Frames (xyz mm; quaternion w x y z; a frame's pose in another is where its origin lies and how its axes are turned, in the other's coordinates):
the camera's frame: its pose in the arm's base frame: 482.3 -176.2 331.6 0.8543 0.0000 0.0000 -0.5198
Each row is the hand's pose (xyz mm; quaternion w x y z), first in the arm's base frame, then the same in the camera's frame.
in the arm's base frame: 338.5 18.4 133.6 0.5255 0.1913 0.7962 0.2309
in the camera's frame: -238.9 -38.3 -198.0 0.3289 -0.2504 0.7796 0.4704
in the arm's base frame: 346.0 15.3 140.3 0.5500 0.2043 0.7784 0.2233
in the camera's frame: -232.7 -33.0 -191.3 0.3538 -0.2301 0.7712 0.4766
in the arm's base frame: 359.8 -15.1 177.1 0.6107 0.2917 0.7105 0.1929
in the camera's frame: -199.4 -34.7 -154.5 0.4214 -0.1201 0.7586 0.4822
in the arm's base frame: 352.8 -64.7 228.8 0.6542 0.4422 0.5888 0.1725
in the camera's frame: -158.5 -63.8 -102.8 0.4692 0.0717 0.7329 0.4874
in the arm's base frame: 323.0 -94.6 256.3 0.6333 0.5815 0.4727 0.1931
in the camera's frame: -145.7 -104.0 -75.3 0.4407 0.2511 0.7061 0.4942
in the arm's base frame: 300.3 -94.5 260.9 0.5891 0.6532 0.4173 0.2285
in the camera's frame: -156.2 -124.1 -70.7 0.3845 0.3411 0.6960 0.5014
